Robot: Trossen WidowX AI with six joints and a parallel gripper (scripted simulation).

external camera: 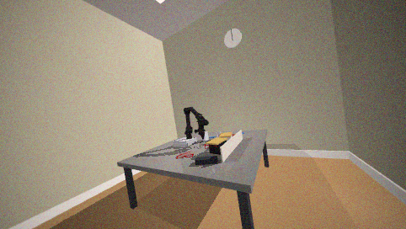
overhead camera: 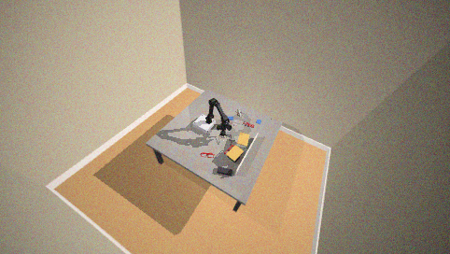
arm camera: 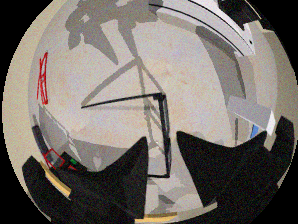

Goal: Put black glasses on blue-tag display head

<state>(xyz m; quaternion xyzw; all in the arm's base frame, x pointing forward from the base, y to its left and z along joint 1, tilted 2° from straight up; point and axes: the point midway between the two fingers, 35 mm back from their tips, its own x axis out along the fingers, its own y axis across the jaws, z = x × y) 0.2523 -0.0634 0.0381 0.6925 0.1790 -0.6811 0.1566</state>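
My gripper tip is now 170 mm to the right of the white shape, 70 mm past it and 10 mm above it. Round my gripper tip: dark box: 390 mm to the right, 270 mm ahead, 50 mm below; then white upright divider: 380 mm ahead, 60 mm to the right, 10 mm below.
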